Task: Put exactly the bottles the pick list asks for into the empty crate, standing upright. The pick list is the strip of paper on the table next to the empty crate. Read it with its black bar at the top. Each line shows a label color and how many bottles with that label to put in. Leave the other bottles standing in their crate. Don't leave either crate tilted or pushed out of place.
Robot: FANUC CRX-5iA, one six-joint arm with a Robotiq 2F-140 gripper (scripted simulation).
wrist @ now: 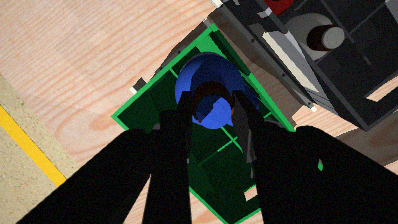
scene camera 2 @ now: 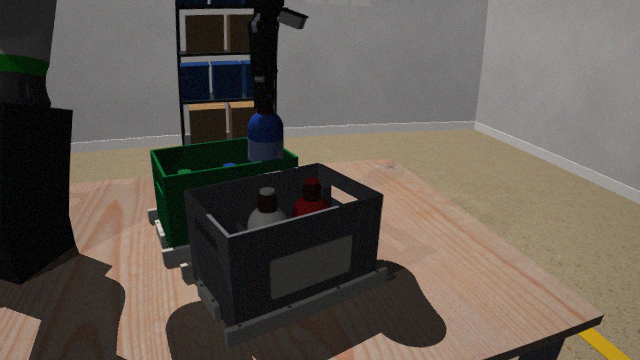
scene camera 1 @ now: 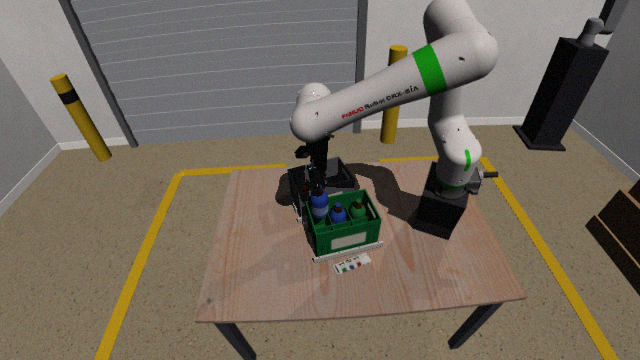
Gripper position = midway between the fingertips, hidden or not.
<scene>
I see my gripper [scene camera 2: 264,106], a blue-label bottle [scene camera 2: 265,128], a dark crate [scene camera 2: 254,272] and a green crate [scene camera 2: 169,195].
The dark crate also shows in the wrist view [wrist: 342,79] and in scene camera 1 [scene camera 1: 298,177]. The green crate is seen too in the wrist view [wrist: 141,111] and in scene camera 1 [scene camera 1: 327,238]. My gripper shows as well in the wrist view [wrist: 211,106] and in scene camera 1 [scene camera 1: 319,190].
</scene>
